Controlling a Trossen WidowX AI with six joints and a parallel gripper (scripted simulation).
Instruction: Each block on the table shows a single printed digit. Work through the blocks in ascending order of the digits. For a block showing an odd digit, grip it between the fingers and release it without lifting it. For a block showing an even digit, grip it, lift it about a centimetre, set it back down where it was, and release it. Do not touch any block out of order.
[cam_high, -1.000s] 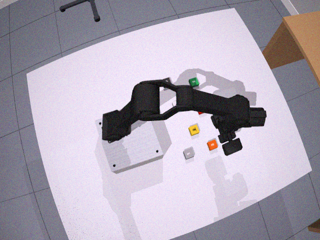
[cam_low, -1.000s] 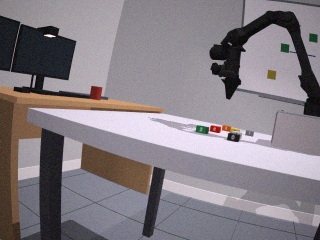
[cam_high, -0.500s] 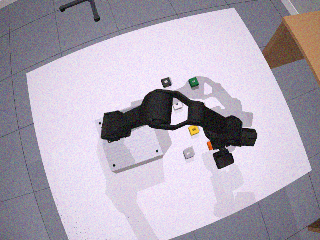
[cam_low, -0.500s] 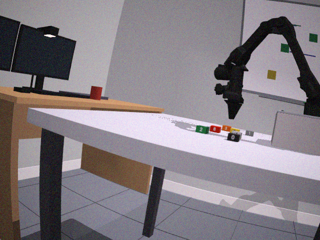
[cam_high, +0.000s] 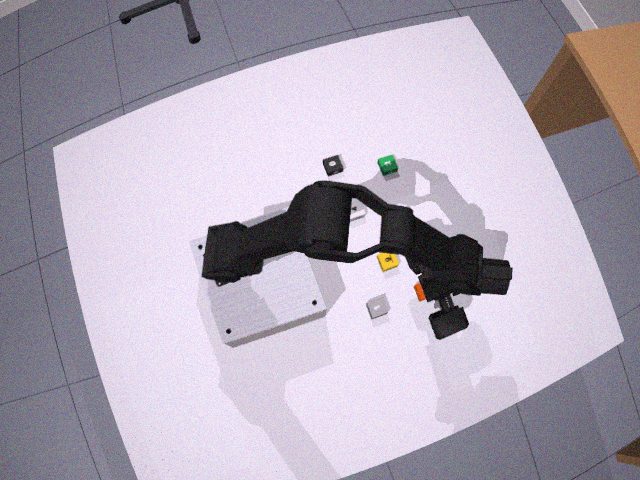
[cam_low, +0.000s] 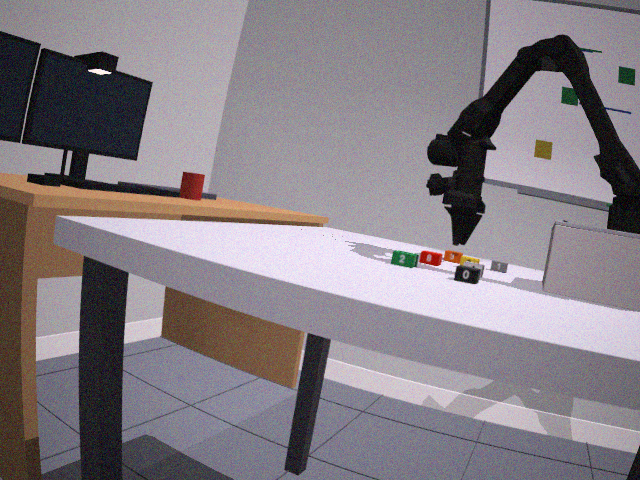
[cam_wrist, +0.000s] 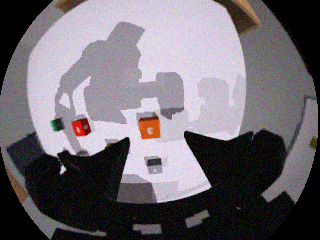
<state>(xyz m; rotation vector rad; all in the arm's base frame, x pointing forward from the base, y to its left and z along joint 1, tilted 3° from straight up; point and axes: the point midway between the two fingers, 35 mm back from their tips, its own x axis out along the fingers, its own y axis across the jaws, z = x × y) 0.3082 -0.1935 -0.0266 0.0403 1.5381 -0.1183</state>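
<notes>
My gripper tip is 10 mm short of the orange block, 10 mm to the right of it and 20 mm above it. Also, from my gripper tip: yellow block: 30 mm behind, 90 mm to the left, 20 mm below; grey block: 90 mm behind, 20 mm to the left, 20 mm below; red block: 30 mm ahead, 160 mm to the left, 20 mm below.
</notes>
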